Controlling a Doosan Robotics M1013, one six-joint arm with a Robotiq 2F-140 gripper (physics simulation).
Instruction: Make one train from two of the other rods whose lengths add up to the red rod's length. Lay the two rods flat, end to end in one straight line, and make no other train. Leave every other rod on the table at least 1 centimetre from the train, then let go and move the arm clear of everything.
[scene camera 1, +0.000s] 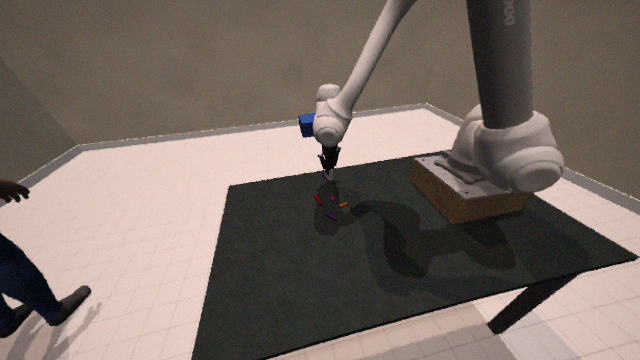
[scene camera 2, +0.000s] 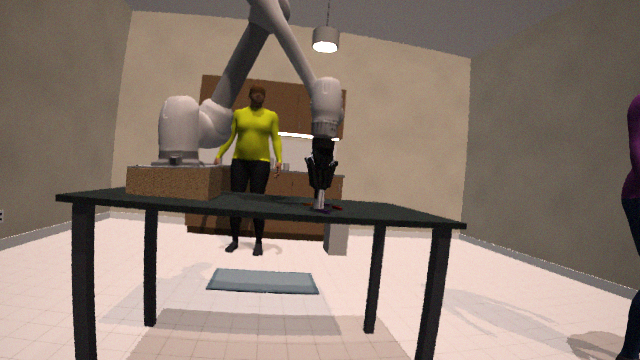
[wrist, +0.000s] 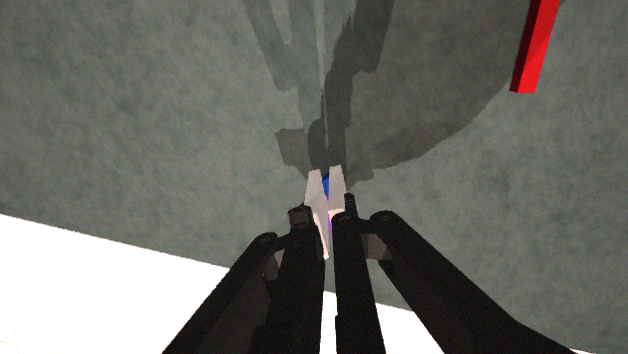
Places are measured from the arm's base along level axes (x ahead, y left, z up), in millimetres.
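Pixels of known places: gripper, fingertip midpoint: (scene camera 1: 329, 179) (scene camera 2: 318, 208) (wrist: 328, 185); arm's base, link origin: (scene camera 1: 466, 169) (scene camera 2: 178, 165).
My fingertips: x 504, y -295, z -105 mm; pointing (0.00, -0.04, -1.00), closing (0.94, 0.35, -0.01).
For each thing: its top centre in the pictures, then the offset to it from my fingertips. Level surfaces: height alone.
- blue rod, top centre: (wrist: 328, 187) 1 mm back, 2 mm left, 7 mm up
- red rod, top centre: (wrist: 542, 30) (scene camera 2: 336, 206) (scene camera 1: 317, 198) 106 mm ahead, 114 mm left, 1 mm down
- magenta rod, top centre: (scene camera 1: 332, 197) 40 mm ahead, 136 mm left, 1 mm down
- orange rod, top centre: (scene camera 2: 308, 203) (scene camera 1: 343, 204) 12 mm ahead, 191 mm left, 1 mm down
- dark table, surface height: 10 mm down
My gripper (scene camera 1: 329, 176) (scene camera 2: 319, 204) (wrist: 328, 185) is shut on a blue rod (wrist: 326, 185), low over the table's far side in scene camera 1. The fingers hide most of the blue rod. A purple rod (scene camera 1: 324, 175) (scene camera 2: 324, 211) lies right by the fingertips; a thin sliver of purple shows between the fingers in the wrist view. I cannot tell whether it touches the blue rod. The red rod (scene camera 1: 317, 199) (scene camera 2: 337, 207) (wrist: 535, 50) lies apart from the gripper. A magenta rod (scene camera 1: 333, 199), an orange rod (scene camera 1: 343, 204) (scene camera 2: 307, 204) and another purple rod (scene camera 1: 330, 216) lie farther in.
The dark table (scene camera 1: 260, 280) (scene camera 2: 395, 214) has an edge close behind the gripper. The arm's base stands on a brown block (scene camera 1: 480, 207) (scene camera 2: 170, 181). A blue box (scene camera 1: 306, 125) shows beyond the table. People (scene camera 1: 22, 275) (scene camera 2: 256, 135) stand away from the table.
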